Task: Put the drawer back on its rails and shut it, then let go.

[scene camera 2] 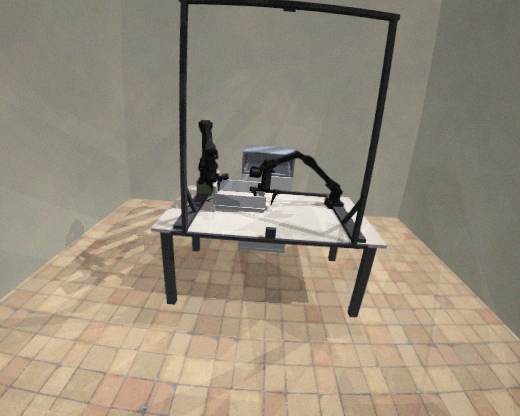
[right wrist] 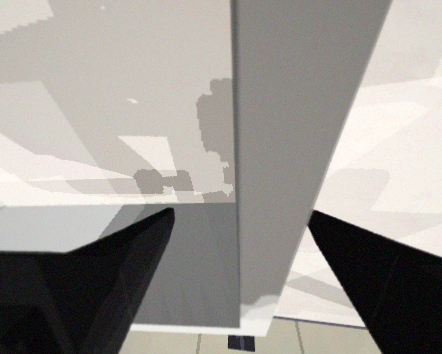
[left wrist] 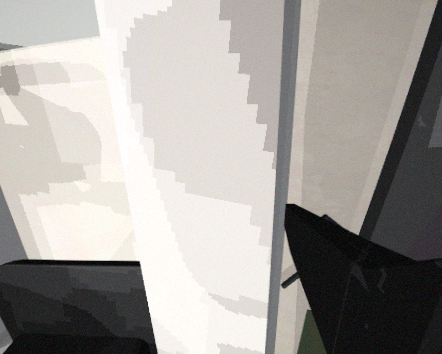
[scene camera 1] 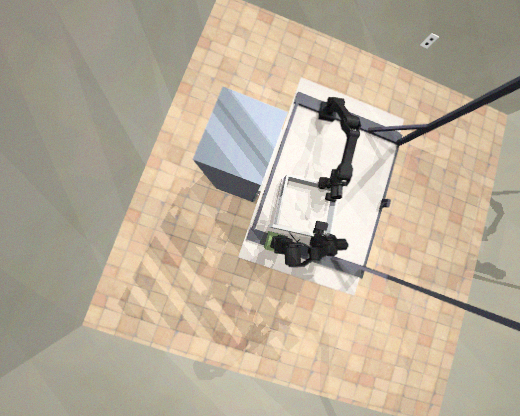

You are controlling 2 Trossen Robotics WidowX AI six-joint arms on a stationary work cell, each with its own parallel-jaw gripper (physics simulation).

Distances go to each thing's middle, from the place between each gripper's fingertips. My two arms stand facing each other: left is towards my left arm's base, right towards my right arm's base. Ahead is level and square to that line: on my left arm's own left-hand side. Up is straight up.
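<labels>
Counting from my right hand, I find the cabinet top (scene camera 1: pixel 239 139) 590 mm ahead, 20 mm to the left and 240 mm above, and the blue-grey cabinet (scene camera 1: pixel 212 174) 590 mm ahead, 20 mm to the left and 20 mm above. The grey drawer (scene camera 1: pixel 301 203) is 100 mm ahead of my right hand, 170 mm to the left of it and 40 mm above it.
For my left hand, the grey drawer is 8 cm ahead of it, 13 cm to the right of it and 1 cm below it. Going by their middles, of the things named here the grey drawer is the nearest to my left hand. By its middle, the grey drawer is nearer to my left hand than to my right hand. The cabinet top is 56 cm ahead of my left hand, 28 cm to the right of it and 19 cm above it, whereas the blue-grey cabinet is 56 cm ahead of my left hand, 28 cm to the right of it and 2 cm below it.
</labels>
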